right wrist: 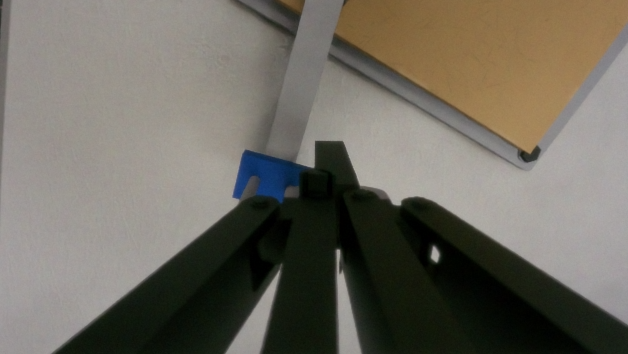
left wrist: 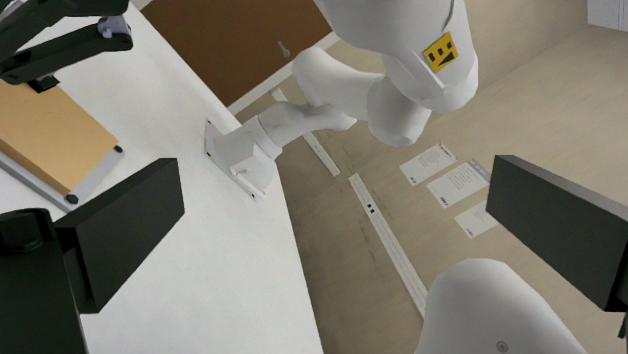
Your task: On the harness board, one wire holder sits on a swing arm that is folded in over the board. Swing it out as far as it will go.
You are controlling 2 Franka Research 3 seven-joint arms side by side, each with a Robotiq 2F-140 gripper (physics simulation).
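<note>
The blue wire holder (right wrist: 270, 172) is at the end of the grey swing arm (right wrist: 304, 85). The arm crosses the edge of the harness board (left wrist: 55, 135) (right wrist: 475, 60), and the holder stands out past that edge, over the white table. The holder's pegs are partly hidden by my right gripper. My right gripper (right wrist: 328, 163) is shut and empty, with its fingertips beside the holder, overlapping its right end in the right wrist view. Whether they touch is unclear. My left gripper (left wrist: 334, 184) is open and empty, away from the board. The blue holder does not show in the left wrist view.
A black piece (left wrist: 44, 83) shows on the board in the left wrist view, partly hidden by the right gripper's linkage. The right arm's base (left wrist: 245, 160) stands at the table (left wrist: 210, 260) edge. Dark bolts (left wrist: 72, 199) (right wrist: 529, 154) stand at the board's grey frame corners.
</note>
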